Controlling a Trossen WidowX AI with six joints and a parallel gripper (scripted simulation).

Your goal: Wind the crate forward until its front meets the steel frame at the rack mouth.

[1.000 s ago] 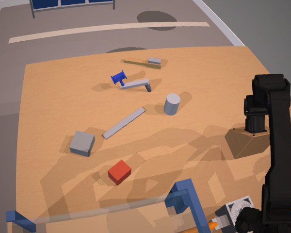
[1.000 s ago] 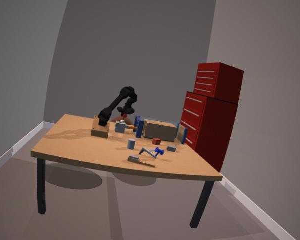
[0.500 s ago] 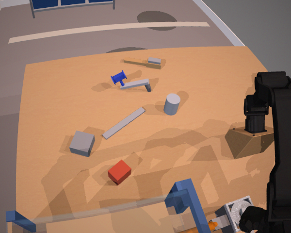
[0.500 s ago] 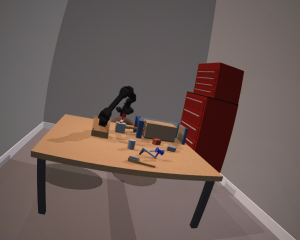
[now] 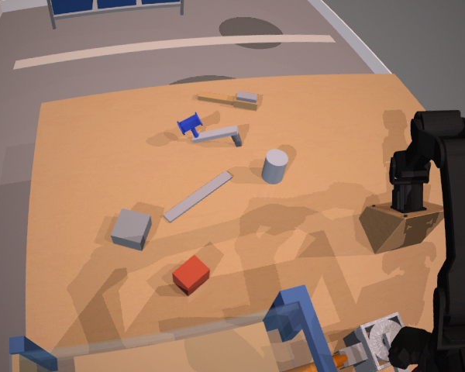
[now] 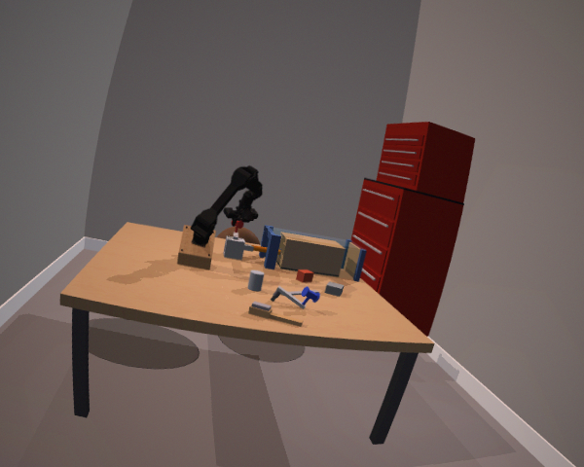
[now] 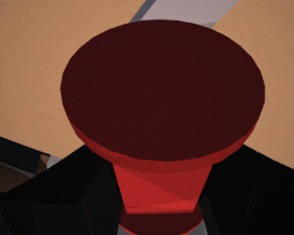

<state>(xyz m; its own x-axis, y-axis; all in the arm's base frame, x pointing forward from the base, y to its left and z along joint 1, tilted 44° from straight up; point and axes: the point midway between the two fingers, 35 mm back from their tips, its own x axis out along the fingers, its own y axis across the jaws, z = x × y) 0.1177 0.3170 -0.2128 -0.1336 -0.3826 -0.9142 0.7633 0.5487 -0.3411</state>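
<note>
Right now my gripper tip is 20 mm short of the red-gripped winch handle, 50 mm to the left of it and 30 mm above it. From my gripper tip the other things lie so: blue steel frame (180 mm ahead, 90 mm to the right, 30 mm below); red knob (10 mm ahead, 10 mm to the right); grey winch (10 mm ahead, 120 mm to the right, 100 mm below).
</note>
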